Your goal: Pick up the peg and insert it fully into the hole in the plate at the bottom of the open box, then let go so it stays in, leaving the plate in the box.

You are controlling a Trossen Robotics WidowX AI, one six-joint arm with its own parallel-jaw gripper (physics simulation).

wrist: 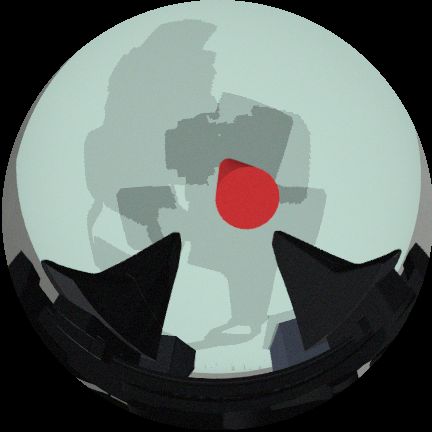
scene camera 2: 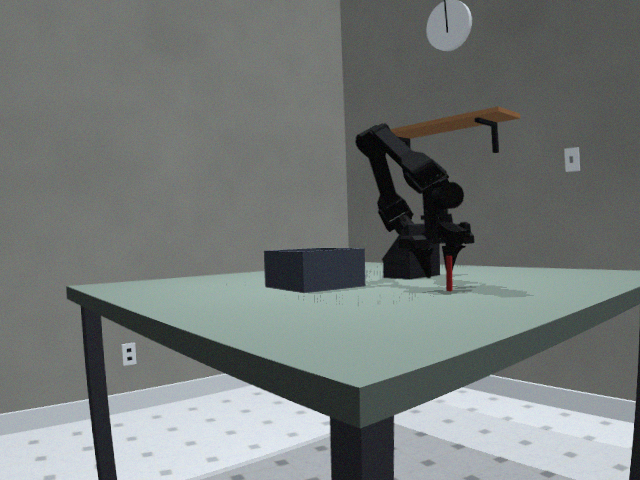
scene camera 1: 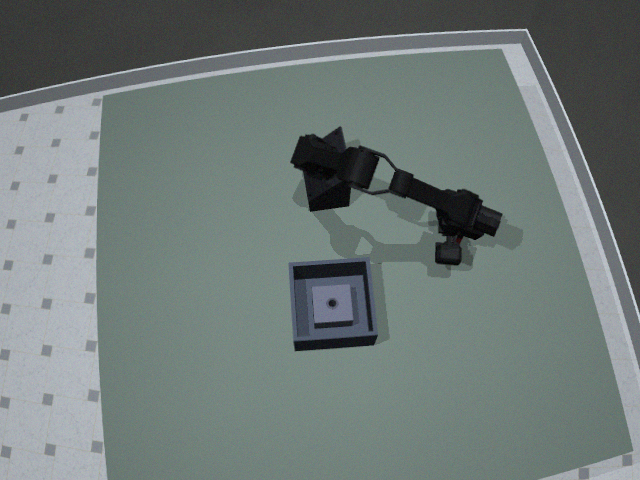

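Pixels of known places: gripper, fingertip midpoint: [wrist: 227, 238] [scene camera 2: 439, 276] [scene camera 1: 442, 240]; arm's base, origin of the base link: [scene camera 2: 411, 235].
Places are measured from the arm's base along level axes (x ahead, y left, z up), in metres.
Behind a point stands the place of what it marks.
The red peg [scene camera 1: 459, 239] {x 0.263, y 0.256, z -0.065 m} [scene camera 2: 449, 273] {x 0.265, y 0.263, z -0.084 m} [wrist: 247, 198] stands upright on the table; in scene camera 1 the arm hides most of it. My gripper [scene camera 2: 439, 275] {x 0.242, y 0.223, z -0.095 m} [wrist: 227, 238] {x 0.242, y 0.223, z -0.095 m} is open, pointing down with its fingers low beside the peg and nothing between them. In the wrist view the peg's round top lies beyond the fingertips, nearer the right finger. In scene camera 2 the peg overlaps one finger. The open blue-grey box [scene camera 1: 292, 304] {x 0.315, y -0.191, z -0.026 m} [scene camera 2: 330, 271] {x 0.363, y -0.010, z -0.079 m} [wrist: 286, 345] {x 0.258, y 0.013, z -0.075 m} stands apart from the gripper. The pale square plate [scene camera 1: 341, 315] {x 0.361, y -0.087, z -0.067 m} lies inside it, with a dark empty hole [scene camera 1: 332, 303] at its middle.
The arm's base [scene camera 1: 329, 196] {x 0.060, y -0.023, z -0.054 m} [scene camera 2: 400, 263] {x 0.062, y -0.002, z -0.079 m} stands on the green table [scene camera 1: 206, 403] {x 0.465, y -0.453, z -0.125 m} [scene camera 2: 310, 341] {x 0.816, y 0.348, z -0.124 m}, behind the box in scene camera 1. The box walls rise around the plate. A wooden shelf [scene camera 2: 444, 124] and a round clock [scene camera 2: 457, 28] are on the wall behind the arm.
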